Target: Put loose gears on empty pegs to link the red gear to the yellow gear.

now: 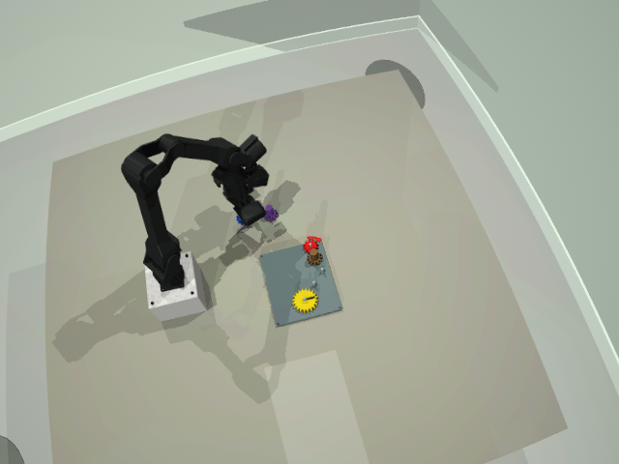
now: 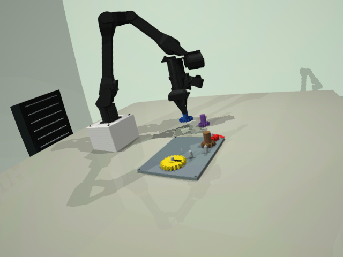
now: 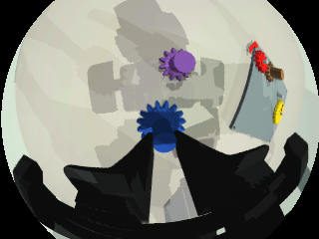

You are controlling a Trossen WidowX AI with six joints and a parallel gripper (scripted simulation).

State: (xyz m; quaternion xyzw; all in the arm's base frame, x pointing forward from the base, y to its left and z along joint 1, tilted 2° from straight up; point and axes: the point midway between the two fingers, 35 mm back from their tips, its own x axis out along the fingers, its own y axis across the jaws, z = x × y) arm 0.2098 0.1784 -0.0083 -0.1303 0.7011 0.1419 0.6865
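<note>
Right now my gripper tip is 160 mm short of the brown gear, 170 mm to the left of it and 30 mm above it. Round my gripper tip: purple gear: 70 mm ahead, 30 mm below; red arrow: 170 mm ahead, 100 mm to the right, 40 mm below; blue gear: 10 mm below.
</note>
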